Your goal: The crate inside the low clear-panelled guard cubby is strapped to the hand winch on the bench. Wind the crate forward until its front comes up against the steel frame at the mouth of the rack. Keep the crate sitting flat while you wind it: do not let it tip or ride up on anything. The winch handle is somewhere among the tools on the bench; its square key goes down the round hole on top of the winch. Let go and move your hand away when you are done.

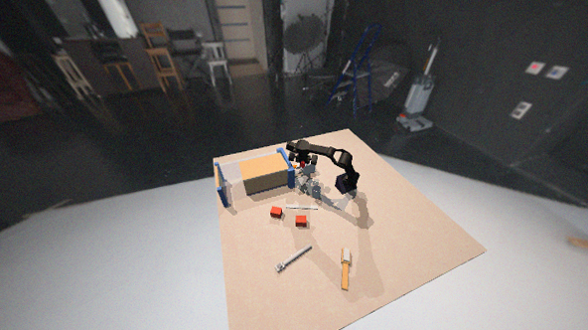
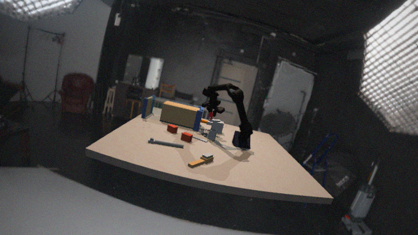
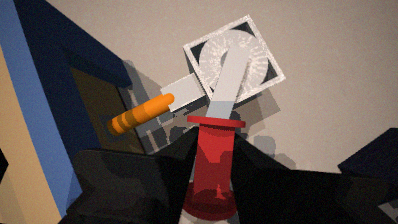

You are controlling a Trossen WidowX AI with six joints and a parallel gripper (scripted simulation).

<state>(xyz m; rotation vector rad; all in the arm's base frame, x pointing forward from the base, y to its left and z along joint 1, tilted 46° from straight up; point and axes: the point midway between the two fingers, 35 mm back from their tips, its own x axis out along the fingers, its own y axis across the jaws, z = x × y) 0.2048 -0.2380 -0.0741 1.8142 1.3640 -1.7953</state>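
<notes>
My gripper tip is 90 mm short of the blue steel frame, 70 mm to the left of it and 30 mm above it. Round my gripper tip: grey winch: 90 mm behind, 50 mm to the right, 100 mm below; then red knob: 10 mm ahead, 10 mm to the left; then winch handle: 20 mm behind, 10 mm to the right, 30 mm below.
</notes>
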